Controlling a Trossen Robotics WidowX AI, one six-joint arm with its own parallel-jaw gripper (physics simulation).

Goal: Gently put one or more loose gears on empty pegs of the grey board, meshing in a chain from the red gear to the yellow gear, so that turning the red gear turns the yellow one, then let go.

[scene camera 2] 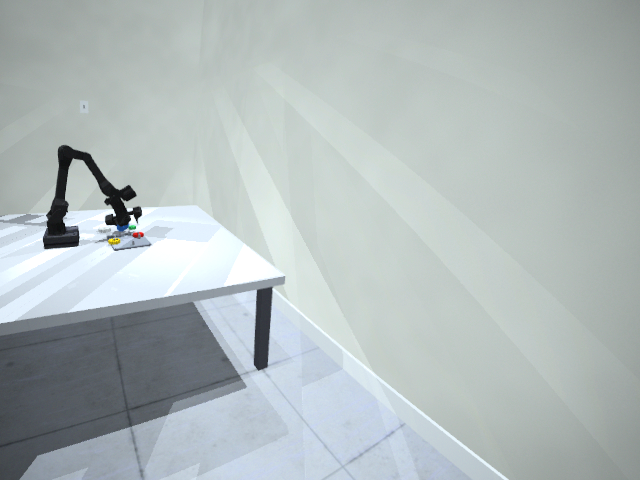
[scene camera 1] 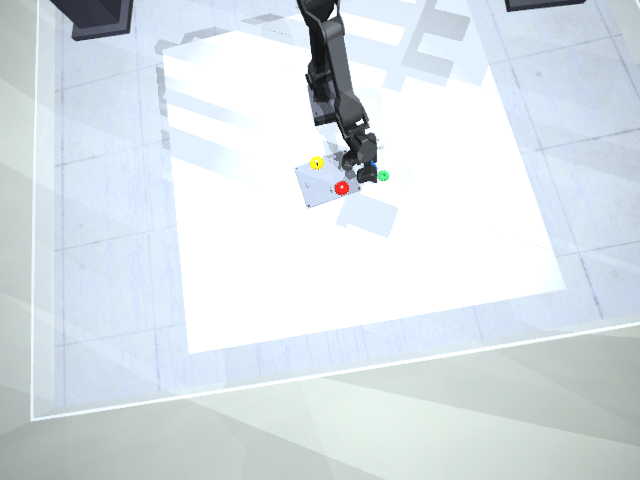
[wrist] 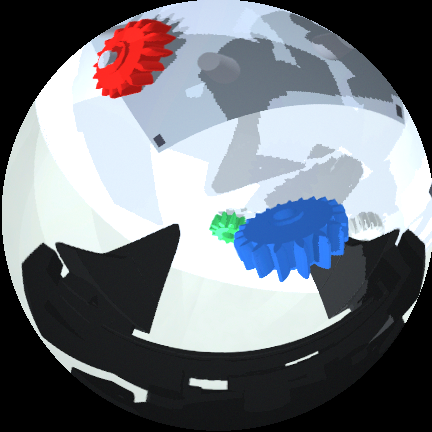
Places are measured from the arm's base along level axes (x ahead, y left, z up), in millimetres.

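Pixels of known places: gripper, between the fingertips: [scene camera 2: 129,226] [scene camera 1: 376,172] [wrist: 236,227]; arm's base, origin of its link: [scene camera 2: 56,233] [scene camera 1: 321,93].
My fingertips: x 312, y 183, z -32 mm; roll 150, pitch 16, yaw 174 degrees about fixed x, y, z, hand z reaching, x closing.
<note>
Ahead of a thing's pixels: the offset from my fingertips to its top centre. Level surfaces: height alone.
The grey board @(dx -2, dy -180, dz +7 mm) [scene camera 1: 318,198] [scene camera 2: 123,247] [wrist: 150,117] carries the red gear @(dx +48, dy -126, dz +1 mm) [scene camera 1: 341,188] [scene camera 2: 138,234] [wrist: 145,55] and the yellow gear @(dx -58, dy -215, dz +2 mm) [scene camera 1: 313,165] [scene camera 2: 114,241], apart. A bare peg @(dx +2, dy -94, dz +5 mm) [wrist: 220,67] stands near its edge. My gripper [scene camera 2: 127,224] [wrist: 236,227] is open, low beside the board. The blue gear @(dx -32, dy -20, dz +40 mm) [scene camera 1: 373,165] [scene camera 2: 122,227] [wrist: 295,237] is off the board and covers the right fingertip in the wrist view; it is not gripped, and contact with that finger is unclear. The green gear @(dx +10, dy +28, dz -7 mm) [scene camera 1: 383,175] [scene camera 2: 132,227] [wrist: 225,226] lies beyond it.
A pale, whitish gear @(dx -130, dy +15, dz -7 mm) [scene camera 2: 104,229] [wrist: 367,221] lies on the white table @(dz -24 mm) [scene camera 1: 361,289] [scene camera 2: 206,268], on the arm's side of the blue gear. The arm covers part of the board in scene camera 1. Strong glare and shadows cross the table.
</note>
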